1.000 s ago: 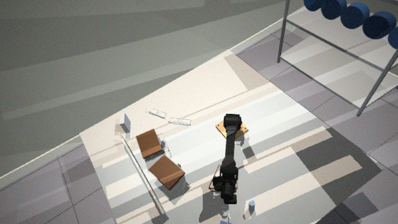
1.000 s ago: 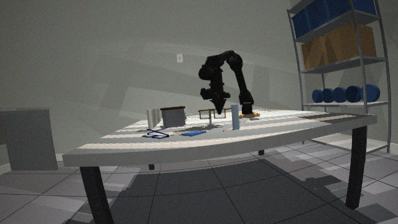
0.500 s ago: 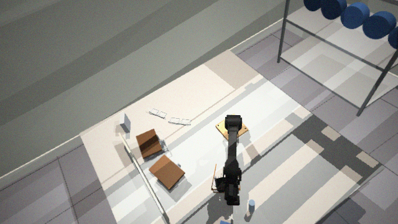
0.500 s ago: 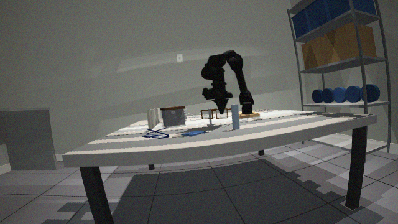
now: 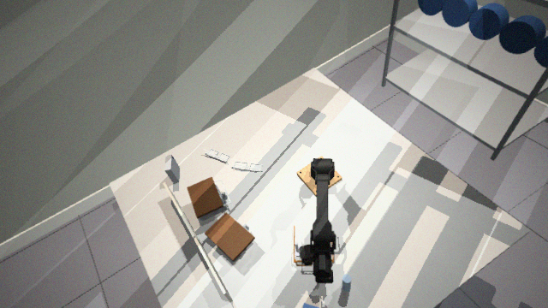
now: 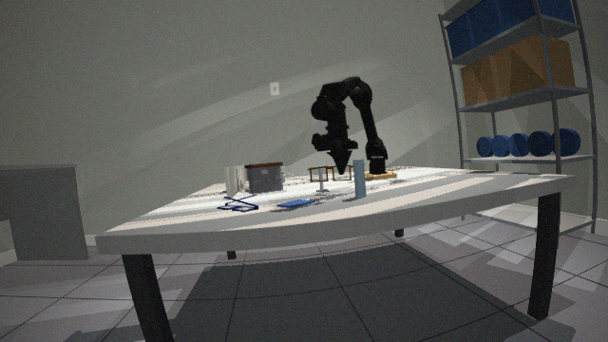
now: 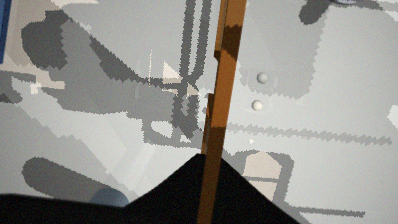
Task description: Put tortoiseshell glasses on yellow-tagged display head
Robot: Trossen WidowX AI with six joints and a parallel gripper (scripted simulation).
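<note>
Now: the pale blue cylinder 10 mm behind my gripper tip, 100 mm to the left of it and 10 mm below it. Round my gripper tip: thin grey post 30 mm ahead, 120 mm to the right, 30 mm below; grey panel 210 mm ahead, 830 mm to the right; flat blue card 160 mm ahead, 80 mm to the left, 60 mm below.
</note>
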